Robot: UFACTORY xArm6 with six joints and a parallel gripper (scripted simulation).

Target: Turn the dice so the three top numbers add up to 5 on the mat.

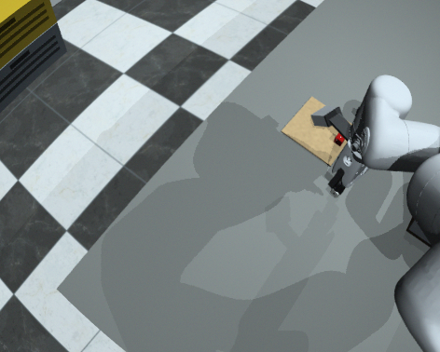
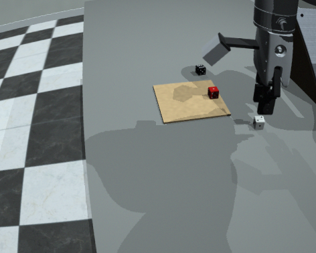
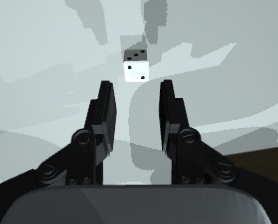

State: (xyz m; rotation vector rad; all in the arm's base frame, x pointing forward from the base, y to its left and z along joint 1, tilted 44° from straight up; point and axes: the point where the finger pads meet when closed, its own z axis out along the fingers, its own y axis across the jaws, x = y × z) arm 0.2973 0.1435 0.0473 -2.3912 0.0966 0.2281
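Right now my hand is 6 cm above the white die. The rest, counted from my hand: red die: 11 cm to the right, 7 cm ahead, 5 cm below; then tan mat: 13 cm ahead, 11 cm to the right, 6 cm below; then black die: 22 cm to the right, 8 cm ahead, 6 cm below.
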